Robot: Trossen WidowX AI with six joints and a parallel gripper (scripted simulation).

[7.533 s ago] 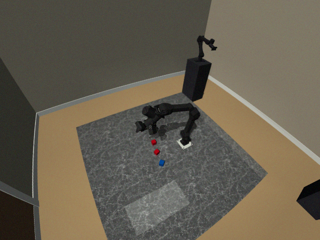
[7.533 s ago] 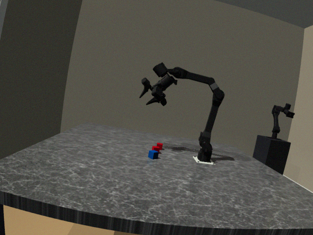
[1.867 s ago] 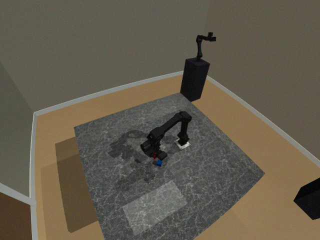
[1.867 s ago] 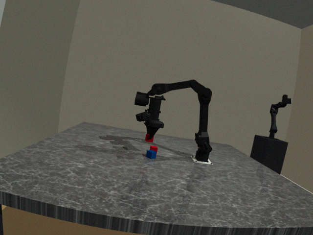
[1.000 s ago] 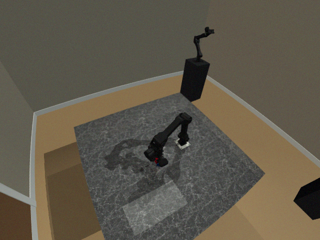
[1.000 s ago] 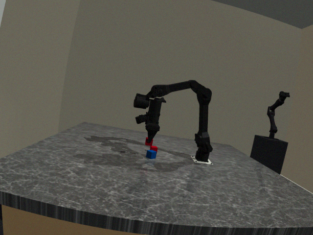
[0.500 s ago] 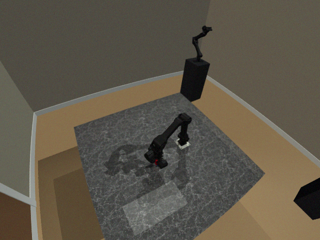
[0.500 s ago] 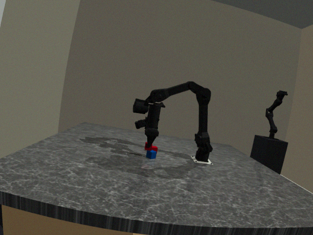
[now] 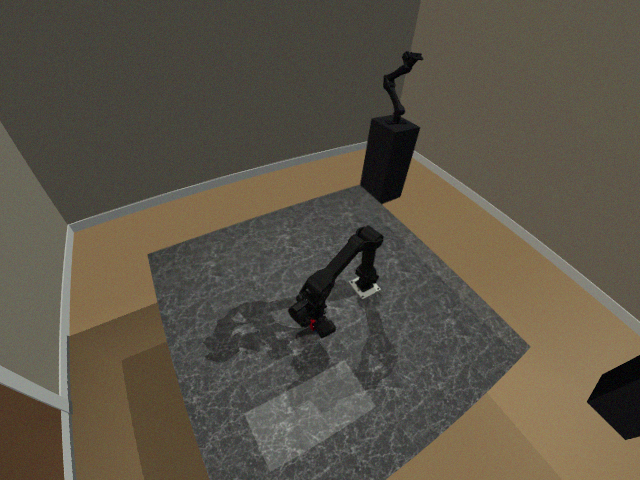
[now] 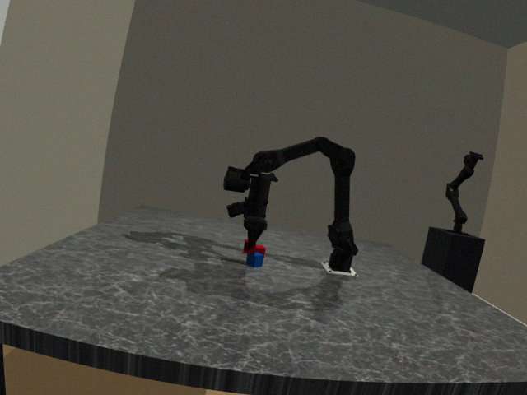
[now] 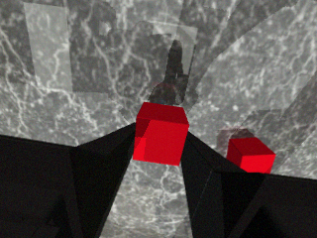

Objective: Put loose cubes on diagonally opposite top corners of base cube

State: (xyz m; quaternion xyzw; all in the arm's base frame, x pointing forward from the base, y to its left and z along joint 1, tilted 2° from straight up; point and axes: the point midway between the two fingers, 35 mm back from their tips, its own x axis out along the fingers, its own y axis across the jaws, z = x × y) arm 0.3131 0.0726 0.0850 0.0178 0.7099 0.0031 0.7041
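Now: the blue base cube 2 cm behind my gripper tip and 4 cm below it.
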